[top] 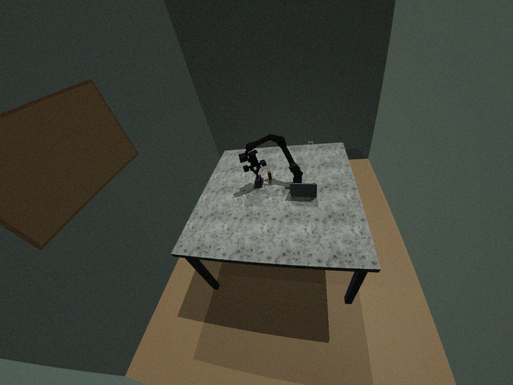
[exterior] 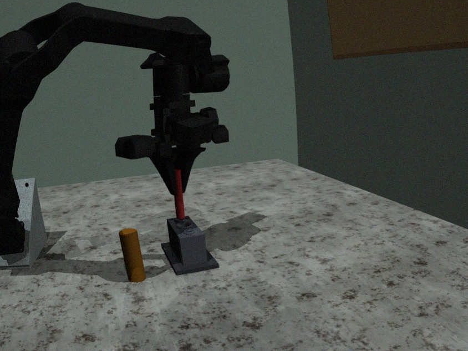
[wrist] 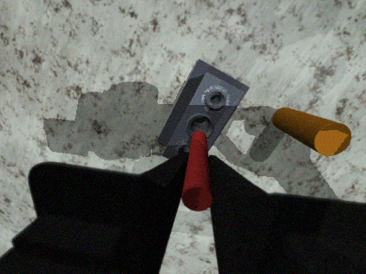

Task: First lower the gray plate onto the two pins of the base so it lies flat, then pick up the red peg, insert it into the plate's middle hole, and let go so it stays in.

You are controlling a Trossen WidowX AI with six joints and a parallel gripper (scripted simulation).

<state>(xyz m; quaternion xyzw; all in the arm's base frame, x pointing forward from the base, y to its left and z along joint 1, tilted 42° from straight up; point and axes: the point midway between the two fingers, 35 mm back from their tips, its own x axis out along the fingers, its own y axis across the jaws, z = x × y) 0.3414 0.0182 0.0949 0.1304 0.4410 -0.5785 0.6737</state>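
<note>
Right now the gray plate is 10 mm to the right of my gripper tip and 70 mm below it. Round my gripper tip: orange cylinder: 90 mm behind, 60 mm to the right, 70 mm below; then red peg: right at my gripper tip.
</note>
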